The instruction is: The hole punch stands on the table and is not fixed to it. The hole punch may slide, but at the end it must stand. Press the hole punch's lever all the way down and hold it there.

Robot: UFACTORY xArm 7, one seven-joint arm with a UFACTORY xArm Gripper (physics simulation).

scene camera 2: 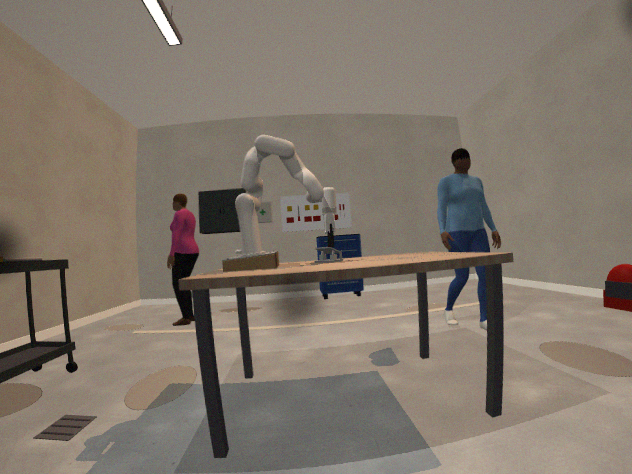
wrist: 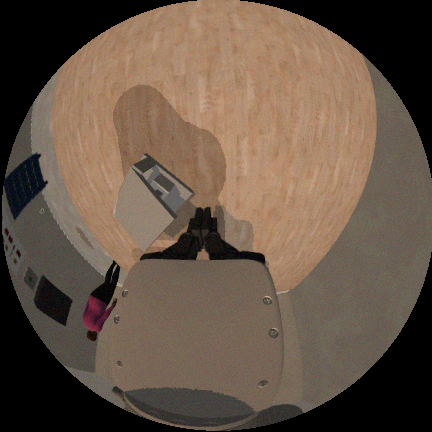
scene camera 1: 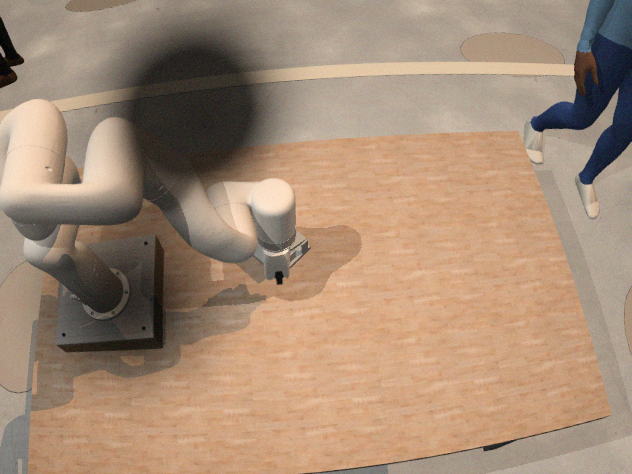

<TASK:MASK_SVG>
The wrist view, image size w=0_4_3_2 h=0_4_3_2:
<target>grey hole punch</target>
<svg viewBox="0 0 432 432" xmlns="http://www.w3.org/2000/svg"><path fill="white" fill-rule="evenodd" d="M147 153L144 153L139 161L129 167L112 211L112 216L117 219L143 252L177 217L174 213L175 210L193 192L192 189Z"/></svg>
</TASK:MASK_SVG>
